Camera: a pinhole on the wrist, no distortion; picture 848 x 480 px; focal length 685.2 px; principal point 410.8 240.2 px. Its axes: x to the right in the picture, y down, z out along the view. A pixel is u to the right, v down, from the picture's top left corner.
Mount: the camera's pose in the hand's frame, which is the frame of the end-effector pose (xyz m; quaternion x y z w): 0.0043 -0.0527 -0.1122 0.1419 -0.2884 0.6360 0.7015
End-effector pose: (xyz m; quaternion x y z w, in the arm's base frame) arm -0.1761 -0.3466 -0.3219 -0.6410 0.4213 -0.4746 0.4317
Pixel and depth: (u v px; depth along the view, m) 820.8 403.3 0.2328
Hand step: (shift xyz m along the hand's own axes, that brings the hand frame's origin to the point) -0.0984 -0.0632 0.1447
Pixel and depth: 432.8 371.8 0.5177
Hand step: -0.2082 -0.3173 0.2916
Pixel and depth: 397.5 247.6 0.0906
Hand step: -0.0170 -0.1053 -0.0415
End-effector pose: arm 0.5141 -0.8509 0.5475 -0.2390 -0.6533 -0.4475 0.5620
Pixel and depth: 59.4 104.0 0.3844
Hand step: -0.0123 -0.4416 0.0902
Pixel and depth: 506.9 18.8 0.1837
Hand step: 0.0216 -0.1447 0.0586
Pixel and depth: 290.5 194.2 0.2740
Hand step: -0.0404 -0.2495 0.0801
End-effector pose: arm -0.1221 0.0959 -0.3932 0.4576 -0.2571 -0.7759 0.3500
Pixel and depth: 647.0 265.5 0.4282
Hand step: -0.1035 -0.1730 0.3112
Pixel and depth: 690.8 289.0 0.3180
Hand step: -0.0859 -0.1239 0.2123
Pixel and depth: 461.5 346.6 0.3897
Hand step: -0.1413 -0.2408 0.2037
